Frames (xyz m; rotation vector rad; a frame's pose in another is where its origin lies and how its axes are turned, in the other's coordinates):
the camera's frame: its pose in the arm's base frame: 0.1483 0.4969 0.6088 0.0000 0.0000 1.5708
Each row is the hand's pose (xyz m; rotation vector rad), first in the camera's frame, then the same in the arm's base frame.
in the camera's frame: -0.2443 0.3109 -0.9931 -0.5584 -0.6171 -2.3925
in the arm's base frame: -0.1626 0.2526 -0.3843 0.0329 -0.6597 -0.8963
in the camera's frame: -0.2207 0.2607 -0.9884 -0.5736 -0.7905 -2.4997
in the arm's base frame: -0.1124 0.2762 -0.3796 0.1193 -0.7503 -1.0309
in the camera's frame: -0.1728 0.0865 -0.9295 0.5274 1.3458 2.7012
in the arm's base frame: 0.0618 0.3241 -0.3207 0.4384 -1.0034 -1.5109
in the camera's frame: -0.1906 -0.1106 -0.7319 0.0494 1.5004 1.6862
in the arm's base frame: 0.2589 0.3063 -0.1231 1.1640 -1.2433 -2.2097
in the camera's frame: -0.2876 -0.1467 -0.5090 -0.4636 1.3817 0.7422
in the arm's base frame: 0.2950 0.2093 0.0998 -1.5853 0.7887 1.9546
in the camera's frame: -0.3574 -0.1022 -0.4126 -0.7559 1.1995 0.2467
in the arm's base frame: 0.2505 0.1395 0.1962 -1.5643 0.3549 1.5112
